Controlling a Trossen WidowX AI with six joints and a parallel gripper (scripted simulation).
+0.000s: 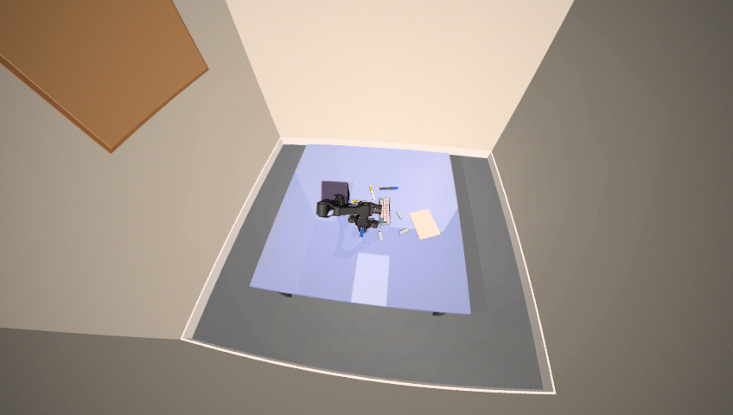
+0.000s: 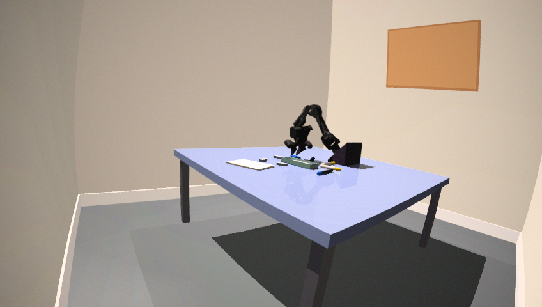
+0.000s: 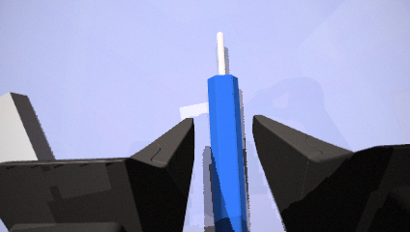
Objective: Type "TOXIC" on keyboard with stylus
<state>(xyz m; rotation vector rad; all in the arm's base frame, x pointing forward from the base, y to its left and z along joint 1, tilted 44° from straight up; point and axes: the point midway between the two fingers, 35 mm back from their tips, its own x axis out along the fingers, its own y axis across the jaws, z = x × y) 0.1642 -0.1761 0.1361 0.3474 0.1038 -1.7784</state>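
Now: the blue stylus 10 mm to the right of my gripper tip, 10 mm below it and 10 mm behind it. Round my gripper tip: cream notepad 420 mm ahead, 70 mm to the left, 20 mm below; black pen 380 mm to the left, 220 mm ahead, 10 mm below; Q key 130 mm to the left, 130 mm ahead, 10 mm below.
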